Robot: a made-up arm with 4 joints.
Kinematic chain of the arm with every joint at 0, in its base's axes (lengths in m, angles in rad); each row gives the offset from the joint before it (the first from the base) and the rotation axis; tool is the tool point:
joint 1: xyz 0 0 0.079 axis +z
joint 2: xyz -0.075 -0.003 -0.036 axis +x
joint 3: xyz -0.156 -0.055 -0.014 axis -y
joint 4: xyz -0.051 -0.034 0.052 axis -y
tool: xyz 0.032 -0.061 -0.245
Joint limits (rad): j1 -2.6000..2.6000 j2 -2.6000..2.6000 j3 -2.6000..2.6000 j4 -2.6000..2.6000
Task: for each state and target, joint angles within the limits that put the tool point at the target. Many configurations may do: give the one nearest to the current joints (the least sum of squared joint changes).
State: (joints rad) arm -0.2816 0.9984 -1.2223 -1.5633
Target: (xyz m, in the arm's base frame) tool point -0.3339 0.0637 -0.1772
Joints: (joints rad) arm -0.9531 1.8417 -1.4477 -1.5799
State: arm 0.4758 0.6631 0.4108 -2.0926
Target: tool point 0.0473 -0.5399 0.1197
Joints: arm 1.2706 0.4396 0.1259 -2.3529
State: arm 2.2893 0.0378 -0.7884 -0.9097
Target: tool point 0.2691 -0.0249 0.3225
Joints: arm 2.4563 -0.0070 -1.5946 -1.4883
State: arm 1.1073 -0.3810 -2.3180 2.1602
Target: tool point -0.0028 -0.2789 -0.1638
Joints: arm 0.6840 -0.2644 -2.2722 2.0611
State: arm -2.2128 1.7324 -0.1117 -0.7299
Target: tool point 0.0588 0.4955 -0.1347
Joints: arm -1.7970 1.9162 -0.4433 -1.4741
